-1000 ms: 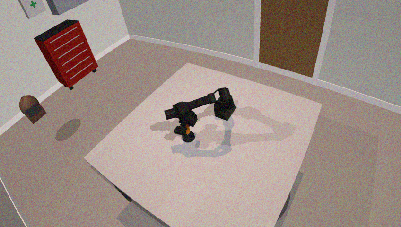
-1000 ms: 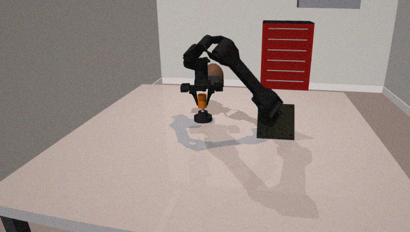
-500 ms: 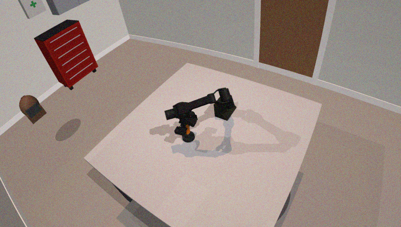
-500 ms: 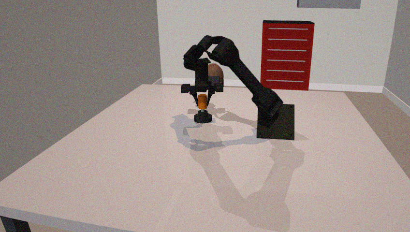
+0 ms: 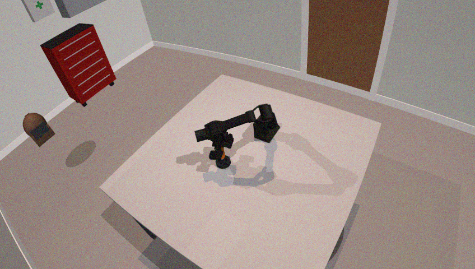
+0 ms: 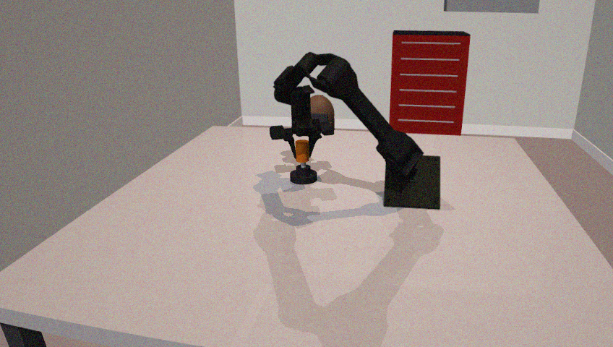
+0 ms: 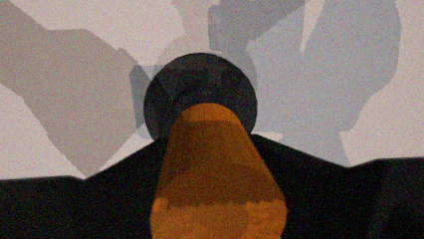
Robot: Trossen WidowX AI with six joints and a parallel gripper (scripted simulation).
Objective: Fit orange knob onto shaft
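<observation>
The round black pedestal lies 40 mm below my gripper tip. The rest, counted from my gripper tip: orange knob: 30 mm above.
</observation>
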